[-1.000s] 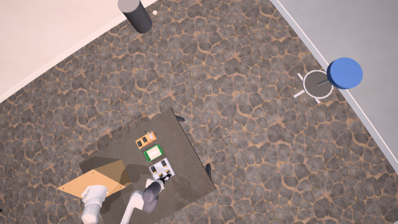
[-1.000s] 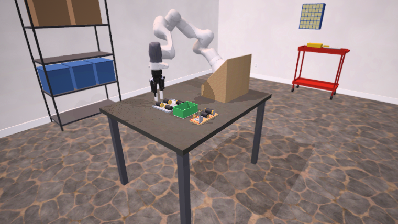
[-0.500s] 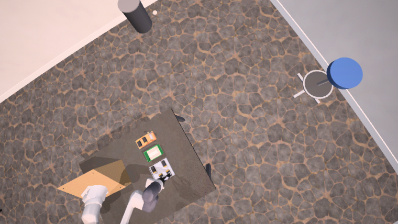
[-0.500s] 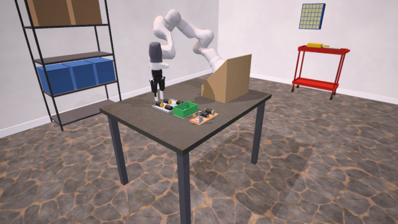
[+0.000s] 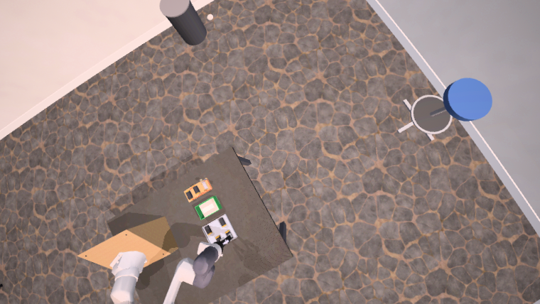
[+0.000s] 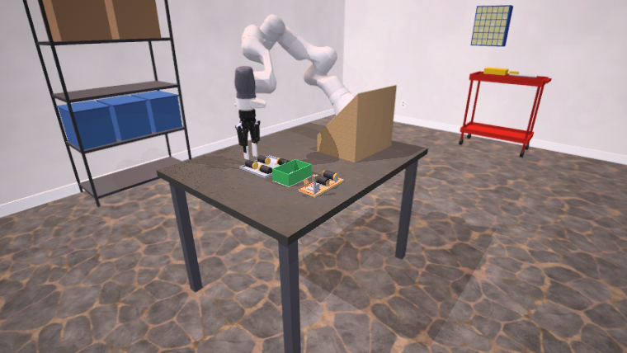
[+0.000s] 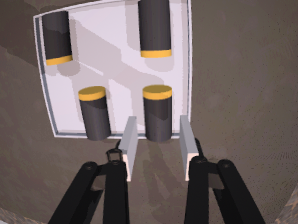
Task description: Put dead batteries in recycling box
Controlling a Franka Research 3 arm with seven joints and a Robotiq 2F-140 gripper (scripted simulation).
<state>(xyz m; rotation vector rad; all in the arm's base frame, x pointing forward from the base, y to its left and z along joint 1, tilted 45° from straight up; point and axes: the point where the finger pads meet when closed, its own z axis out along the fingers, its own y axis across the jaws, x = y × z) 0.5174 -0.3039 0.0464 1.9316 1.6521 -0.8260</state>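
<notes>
Now: hand 7 cm short of the bulb, 42 cm to the right of it and 1 cm above it. From my hand the other things lie so: white tray (5 cm behind, 5 cm to the left, 8 cm below); then green recycling box (1 cm behind, 24 cm to the left, 7 cm below).
</notes>
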